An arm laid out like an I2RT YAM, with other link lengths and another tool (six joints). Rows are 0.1 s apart.
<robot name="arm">
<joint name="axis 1" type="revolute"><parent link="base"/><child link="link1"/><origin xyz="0.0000 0.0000 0.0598" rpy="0.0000 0.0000 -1.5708"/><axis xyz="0 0 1"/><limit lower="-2.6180" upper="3.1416"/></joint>
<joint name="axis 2" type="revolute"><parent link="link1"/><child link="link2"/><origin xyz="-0.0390 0.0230 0.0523" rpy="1.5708 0.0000 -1.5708"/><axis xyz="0 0 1"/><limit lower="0.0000" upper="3.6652"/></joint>
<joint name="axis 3" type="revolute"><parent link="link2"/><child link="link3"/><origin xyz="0.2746 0.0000 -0.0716" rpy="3.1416 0.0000 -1.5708"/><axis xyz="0 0 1"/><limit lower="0.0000" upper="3.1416"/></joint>
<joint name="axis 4" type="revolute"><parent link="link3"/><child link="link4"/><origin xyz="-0.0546 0.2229 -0.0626"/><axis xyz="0 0 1"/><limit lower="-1.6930" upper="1.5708"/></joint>
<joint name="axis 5" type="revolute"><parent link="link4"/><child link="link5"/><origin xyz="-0.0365 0.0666 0.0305" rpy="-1.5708 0.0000 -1.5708"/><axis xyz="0 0 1"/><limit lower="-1.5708" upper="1.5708"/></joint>
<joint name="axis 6" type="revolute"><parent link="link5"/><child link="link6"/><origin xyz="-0.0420 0.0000 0.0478" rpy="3.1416 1.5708 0.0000"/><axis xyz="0 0 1"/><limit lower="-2.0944" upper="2.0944"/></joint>
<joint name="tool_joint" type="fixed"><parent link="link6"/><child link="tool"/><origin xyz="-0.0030 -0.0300 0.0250" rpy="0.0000 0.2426 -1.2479"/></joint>
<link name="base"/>
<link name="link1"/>
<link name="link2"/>
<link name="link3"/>
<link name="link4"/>
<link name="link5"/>
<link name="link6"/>
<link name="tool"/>
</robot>
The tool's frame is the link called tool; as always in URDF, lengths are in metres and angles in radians.
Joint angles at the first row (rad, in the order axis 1, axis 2, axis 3, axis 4, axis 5, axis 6):
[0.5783, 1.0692, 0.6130, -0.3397, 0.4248, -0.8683]
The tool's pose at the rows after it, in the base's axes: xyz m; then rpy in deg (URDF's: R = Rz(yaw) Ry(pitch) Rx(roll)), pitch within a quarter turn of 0, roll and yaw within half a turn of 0:
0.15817 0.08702 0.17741 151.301 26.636 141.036
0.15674 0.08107 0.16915 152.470 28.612 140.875
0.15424 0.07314 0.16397 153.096 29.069 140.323
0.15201 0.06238 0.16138 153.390 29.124 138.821
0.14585 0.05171 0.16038 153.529 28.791 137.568
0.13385 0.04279 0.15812 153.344 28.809 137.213
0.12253 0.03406 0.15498 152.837 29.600 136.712
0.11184 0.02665 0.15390 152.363 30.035 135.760
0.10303 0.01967 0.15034 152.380 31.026 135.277
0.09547 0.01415 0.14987 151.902 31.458 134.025
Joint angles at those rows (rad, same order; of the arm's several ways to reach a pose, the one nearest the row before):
[0.5783, 1.0640, 0.5922, -0.3343, 0.4382, -0.8744]
[0.5694, 1.0548, 0.5489, -0.2948, 0.4681, -0.9014]
[0.5396, 1.0332, 0.5170, -0.2819, 0.4654, -0.9216]
[0.4868, 1.0020, 0.4938, -0.2845, 0.4503, -0.9427]
[0.4373, 0.9511, 0.4739, -0.3123, 0.4284, -0.9600]
[0.4109, 0.8699, 0.4416, -0.3519, 0.4124, -0.9761]
[0.3826, 0.7820, 0.4058, -0.3812, 0.4018, -1.0016]
[0.3556, 0.6986, 0.3875, -0.4313, 0.3938, -1.0153]
[0.3253, 0.6247, 0.3627, -0.4622, 0.3882, -1.0436]
[0.2932, 0.5599, 0.3558, -0.5054, 0.3795, -1.0568]

